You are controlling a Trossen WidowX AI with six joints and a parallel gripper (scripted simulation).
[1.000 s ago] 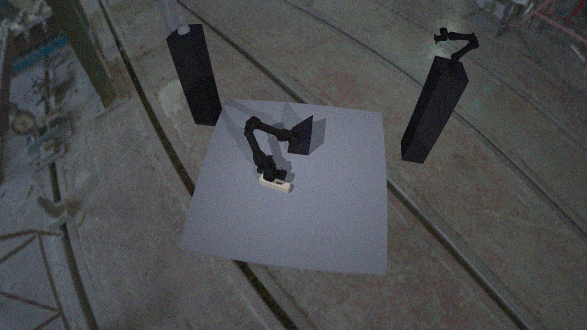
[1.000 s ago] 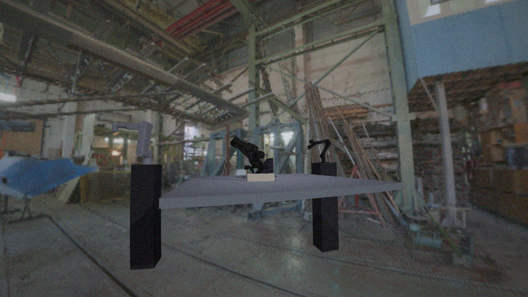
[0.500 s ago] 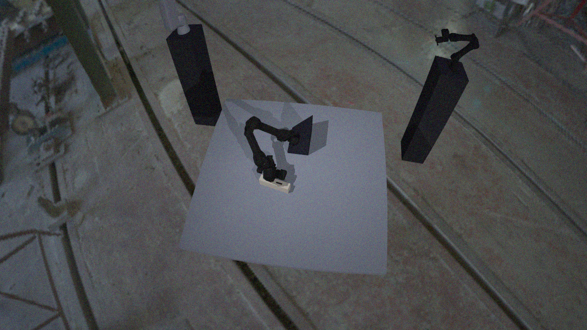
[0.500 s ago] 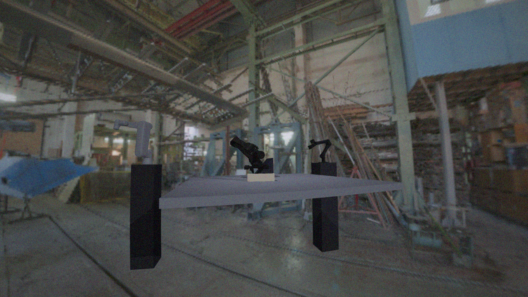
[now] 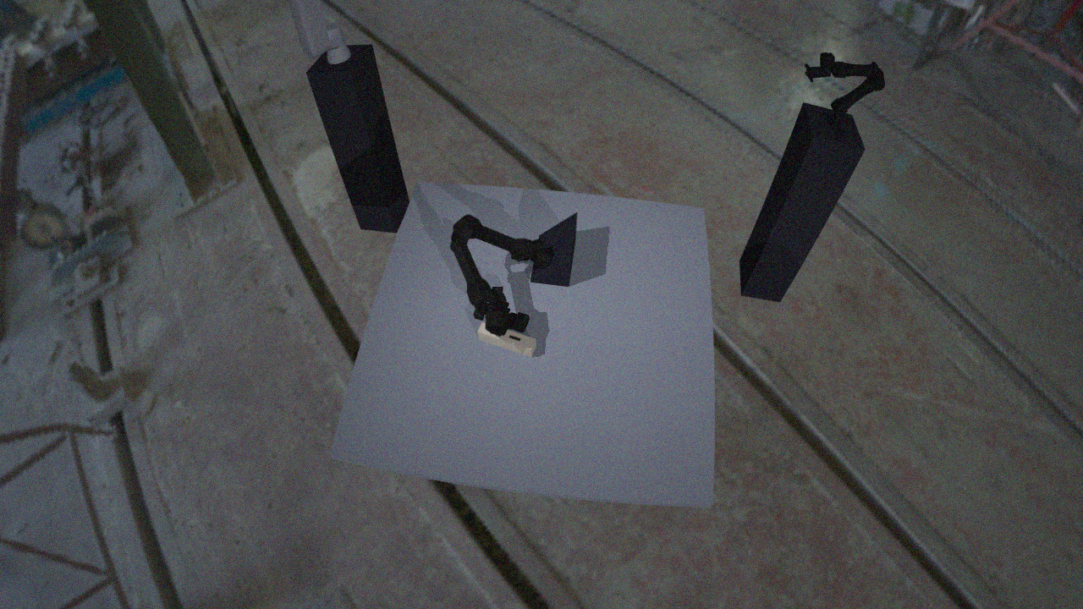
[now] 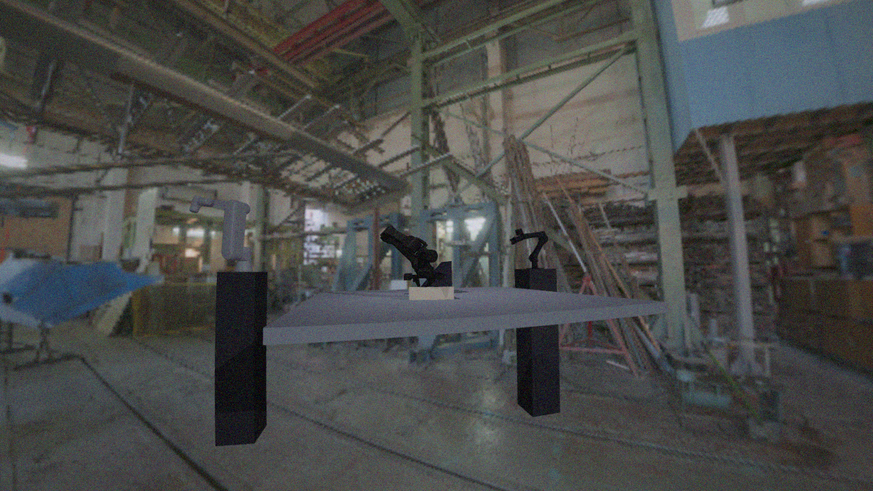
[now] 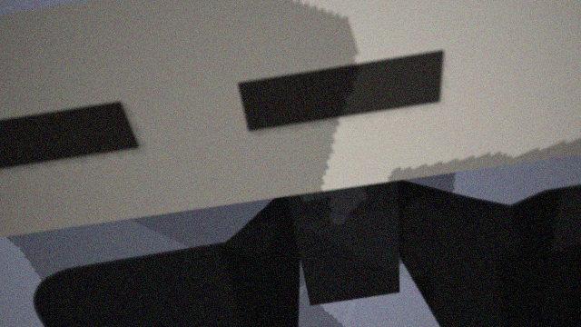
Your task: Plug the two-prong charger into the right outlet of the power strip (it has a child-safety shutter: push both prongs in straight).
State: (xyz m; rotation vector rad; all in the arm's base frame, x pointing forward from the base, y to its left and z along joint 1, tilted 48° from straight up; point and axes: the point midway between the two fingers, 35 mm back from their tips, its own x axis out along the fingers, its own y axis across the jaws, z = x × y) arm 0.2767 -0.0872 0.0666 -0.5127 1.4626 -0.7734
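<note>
Right now the black two-prong charger is 2 cm ahead of my gripper tip and 1 cm above it.
</note>
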